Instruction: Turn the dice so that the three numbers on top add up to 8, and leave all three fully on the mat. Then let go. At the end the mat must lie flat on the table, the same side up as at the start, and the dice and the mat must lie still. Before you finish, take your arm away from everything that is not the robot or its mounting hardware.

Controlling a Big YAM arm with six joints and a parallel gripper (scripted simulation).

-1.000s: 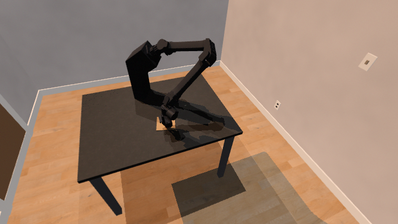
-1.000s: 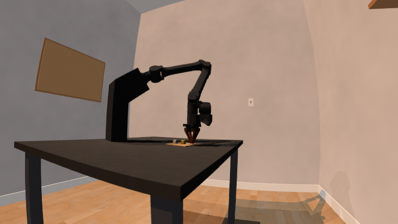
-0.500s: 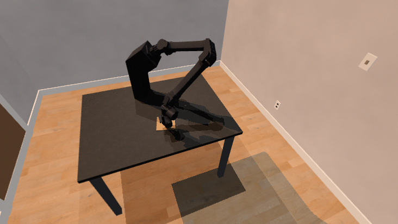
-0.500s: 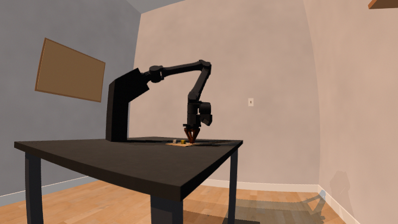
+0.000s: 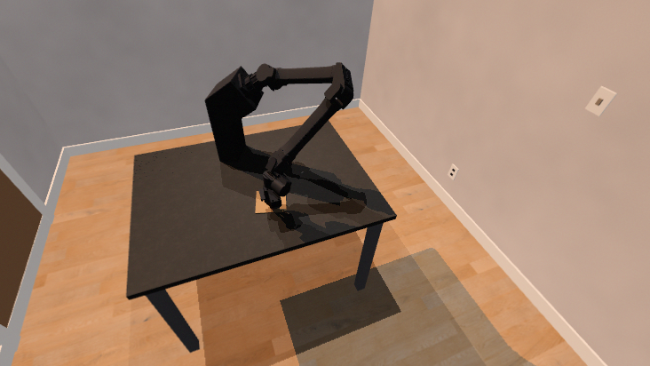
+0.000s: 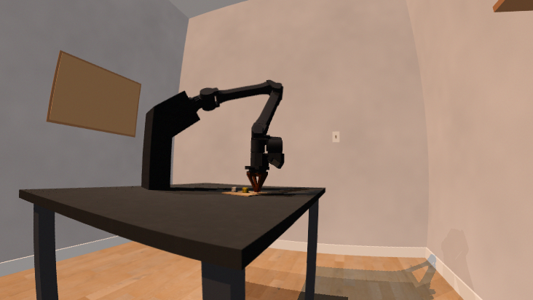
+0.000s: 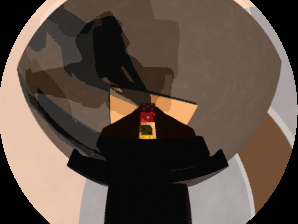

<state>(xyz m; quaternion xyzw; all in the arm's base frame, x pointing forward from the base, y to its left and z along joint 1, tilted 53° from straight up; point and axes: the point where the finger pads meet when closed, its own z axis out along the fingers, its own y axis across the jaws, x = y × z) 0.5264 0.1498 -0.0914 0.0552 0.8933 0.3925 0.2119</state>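
The red die lies right at my hand. From my hand the other things lie so: yellow die 50 mm behind, 10 mm below; then tan mat 50 mm behind, 20 mm below; then white die 100 mm behind, 10 mm to the right, 10 mm below.
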